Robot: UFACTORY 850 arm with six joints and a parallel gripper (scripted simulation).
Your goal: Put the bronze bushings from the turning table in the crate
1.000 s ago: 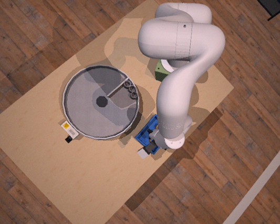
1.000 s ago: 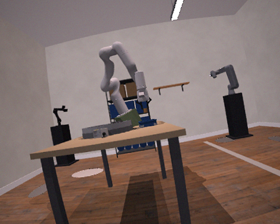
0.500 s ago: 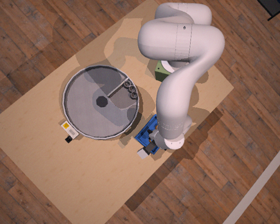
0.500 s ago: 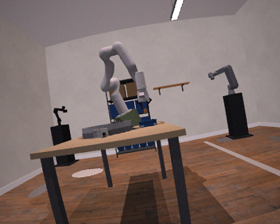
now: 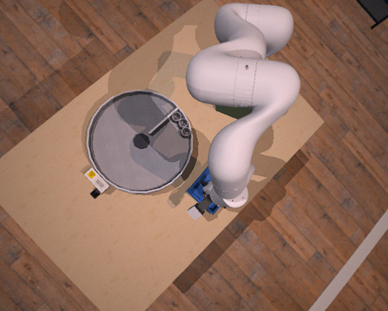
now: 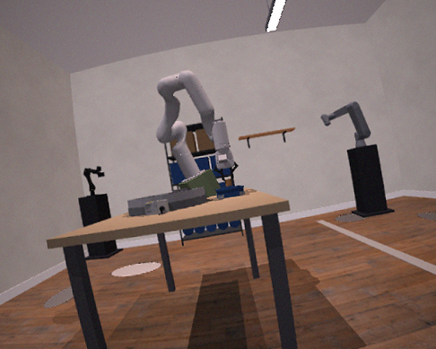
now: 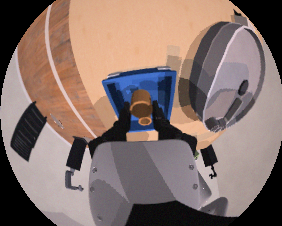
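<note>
Right now my hand is 9 cm above the blue crate, 5 cm past it and 1 cm to the left of it. From my hand the other things lie so: round grey turning table (34 cm to the right, 10 cm ahead, 6 cm below).
</note>
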